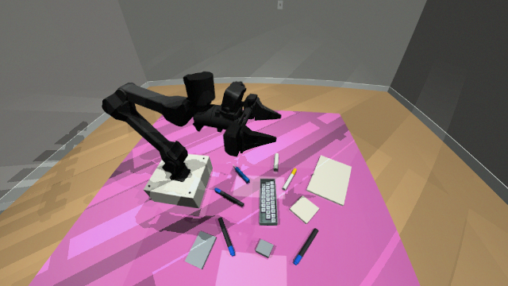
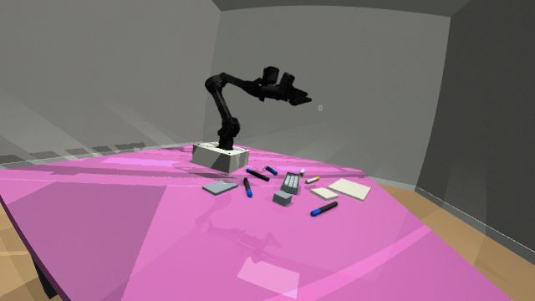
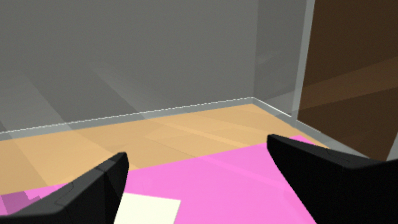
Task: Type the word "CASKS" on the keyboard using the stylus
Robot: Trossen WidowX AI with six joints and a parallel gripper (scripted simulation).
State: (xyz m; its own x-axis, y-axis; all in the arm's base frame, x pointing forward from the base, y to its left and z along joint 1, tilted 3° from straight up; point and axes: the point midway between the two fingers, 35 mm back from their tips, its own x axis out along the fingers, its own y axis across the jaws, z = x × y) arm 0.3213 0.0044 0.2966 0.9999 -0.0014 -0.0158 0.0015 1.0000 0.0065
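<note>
My gripper tip is now 360 mm above the blue stylus, 170 mm past it and 120 mm to the right of it. Also, from my gripper tip: grey block 350 mm below, 180 mm to the right, 10 mm ahead; stylus tip 360 mm below, 200 mm behind, 140 mm to the left; white-and-yellow marker 360 mm below, 140 mm to the left, 70 mm ahead.
</note>
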